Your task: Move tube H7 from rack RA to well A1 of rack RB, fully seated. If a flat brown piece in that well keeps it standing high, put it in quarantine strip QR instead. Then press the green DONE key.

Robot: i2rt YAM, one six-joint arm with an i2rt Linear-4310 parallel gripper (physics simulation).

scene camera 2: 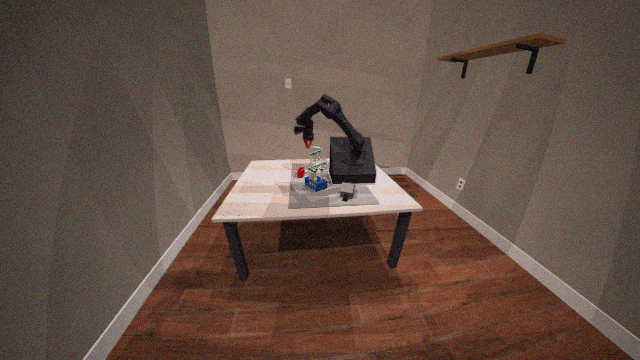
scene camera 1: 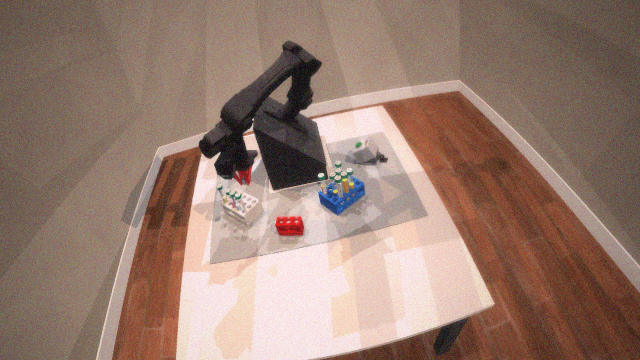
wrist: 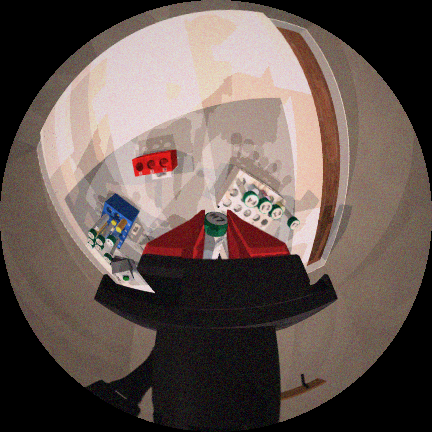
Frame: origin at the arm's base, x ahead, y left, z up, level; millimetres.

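Where they show: gripper, fingertip midpoint: (scene camera 2: 308,148) (scene camera 1: 245,184) (wrist: 215,215); arm's base, origin of the base link: (scene camera 2: 356,152) (scene camera 1: 284,118).
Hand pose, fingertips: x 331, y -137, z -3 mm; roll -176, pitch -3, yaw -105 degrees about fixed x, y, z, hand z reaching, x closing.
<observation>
Each offset is from my fingertips to the centre of the thing. Level surfaces: height alone.
My gripper (scene camera 1: 243,179) (scene camera 2: 308,145) (wrist: 215,215) has its red fingers shut on tube H7 {dx -51, dy +24, dz +8 mm} (wrist: 216,230), whose green cap faces the wrist camera. It is held in the air beside the white rack (scene camera 1: 254,214) (wrist: 239,176), which holds several green-capped tubes and has open wells. The blue rack {dx -39, dy +281, dz -156 mm} (scene camera 1: 340,205) (scene camera 2: 316,185) (wrist: 121,206) holds several green-capped and yellow tubes. The red three-hole strip {dx +57, dy +98, dz -156 mm} (scene camera 1: 289,230) (scene camera 2: 300,172) (wrist: 173,162) stands between the racks, its holes empty. The green key {dx -230, dy +387, dz -117 mm} (scene camera 1: 358,144) (wrist: 126,278) is on a grey box. Tube H7's lower end is hidden.
The grey box {dx -221, dy +407, dz -139 mm} (scene camera 1: 370,151) (scene camera 2: 347,191) stands beyond the blue rack, with a dark piece beside it. The black robot base (scene camera 1: 290,150) (scene camera 2: 352,170) stands behind the racks. A grey mat {dz -181 mm} (scene camera 1: 400,200) lies under the racks and strip on the pale table {dz -184 mm} (scene camera 1: 300,300).
</observation>
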